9 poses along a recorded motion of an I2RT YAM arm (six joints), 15 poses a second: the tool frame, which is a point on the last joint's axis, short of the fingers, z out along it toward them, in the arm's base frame.
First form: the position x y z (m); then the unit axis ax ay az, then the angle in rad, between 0 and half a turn.
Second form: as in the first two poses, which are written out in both.
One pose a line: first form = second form
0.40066 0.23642 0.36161 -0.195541 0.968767 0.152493 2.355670 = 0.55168 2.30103 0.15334 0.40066 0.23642 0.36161
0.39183 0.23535 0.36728 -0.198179 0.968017 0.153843 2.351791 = 0.55553 2.29649 0.15166 0.39183 0.23535 0.36728
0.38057 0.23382 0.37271 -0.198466 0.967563 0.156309 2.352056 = 0.56123 2.29500 0.15660 0.38057 0.23382 0.37271
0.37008 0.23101 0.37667 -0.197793 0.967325 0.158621 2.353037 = 0.56593 2.29425 0.16254 0.37008 0.23101 0.37667
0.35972 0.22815 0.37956 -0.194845 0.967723 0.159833 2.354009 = 0.56592 2.29426 0.16854 0.35972 0.22815 0.37956
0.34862 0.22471 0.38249 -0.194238 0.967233 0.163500 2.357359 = 0.57469 2.29464 0.17833 0.34862 0.22471 0.38249
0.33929 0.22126 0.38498 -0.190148 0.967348 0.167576 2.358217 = 0.57952 2.29236 0.19134 0.33929 0.22126 0.38498
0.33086 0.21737 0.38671 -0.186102 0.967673 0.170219 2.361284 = 0.58245 2.29312 0.20245 0.33086 0.21737 0.38671
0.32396 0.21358 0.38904 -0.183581 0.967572 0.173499 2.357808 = 0.58498 2.28740 0.20997 0.32396 0.21358 0.38904
